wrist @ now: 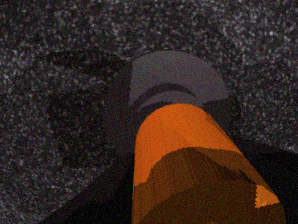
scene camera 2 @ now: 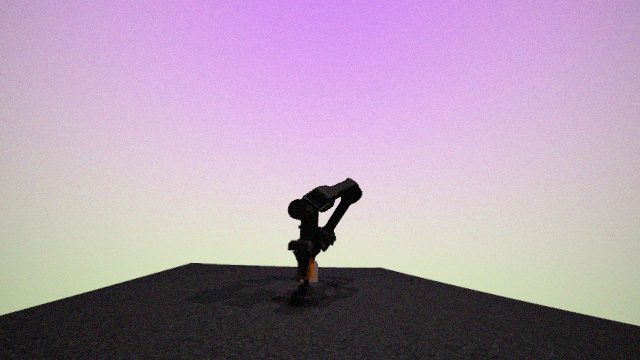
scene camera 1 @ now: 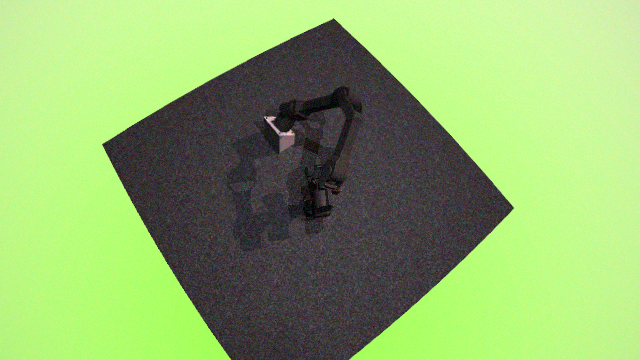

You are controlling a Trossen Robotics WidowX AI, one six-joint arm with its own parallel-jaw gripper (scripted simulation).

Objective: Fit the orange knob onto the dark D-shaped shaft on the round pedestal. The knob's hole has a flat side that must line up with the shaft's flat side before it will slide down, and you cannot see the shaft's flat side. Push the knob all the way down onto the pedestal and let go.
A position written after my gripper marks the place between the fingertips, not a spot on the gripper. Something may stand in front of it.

Observation:
My gripper point(scene camera 2: 306, 275) holds an orange knob point(wrist: 183, 160). I also see a round pedestal point(wrist: 149, 81).
My gripper also shows in the wrist view point(wrist: 181, 154).

